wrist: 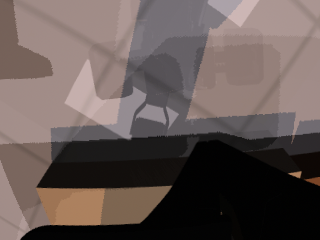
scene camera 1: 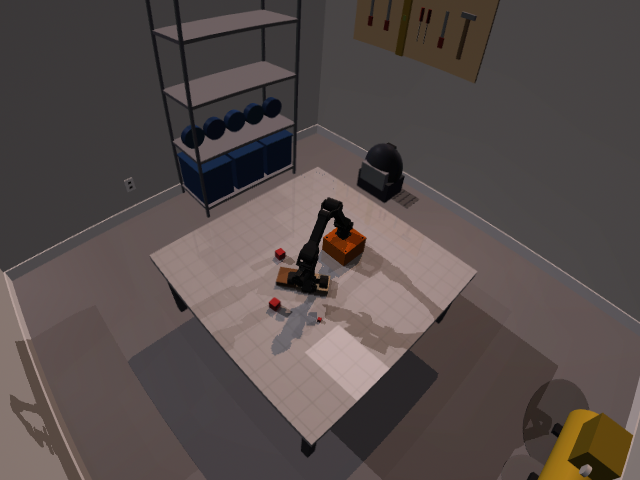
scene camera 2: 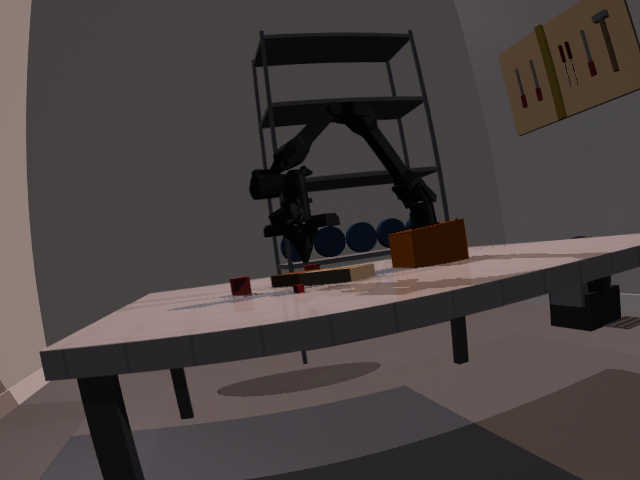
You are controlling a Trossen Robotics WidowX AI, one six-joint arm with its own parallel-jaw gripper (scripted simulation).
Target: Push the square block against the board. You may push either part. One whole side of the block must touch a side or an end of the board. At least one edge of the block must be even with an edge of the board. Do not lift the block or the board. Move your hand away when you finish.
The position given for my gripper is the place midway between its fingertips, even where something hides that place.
My gripper [scene camera 2: 306, 262] is shut, holding nothing.
My gripper also shows in the wrist view [wrist: 207, 151].
